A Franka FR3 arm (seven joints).
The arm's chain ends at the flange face. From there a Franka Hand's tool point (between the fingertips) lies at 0.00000 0.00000 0.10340 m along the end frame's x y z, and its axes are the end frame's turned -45 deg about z.
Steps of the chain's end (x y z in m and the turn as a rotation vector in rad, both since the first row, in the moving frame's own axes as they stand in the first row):
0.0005, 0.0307, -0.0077, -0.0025, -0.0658, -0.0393
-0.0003, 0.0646, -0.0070, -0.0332, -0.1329, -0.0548
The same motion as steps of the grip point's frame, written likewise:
-0.0264, 0.0175, -0.0079, 0.0448, -0.0483, -0.0393
-0.0582, 0.0385, -0.0080, 0.0705, -0.1175, -0.0548

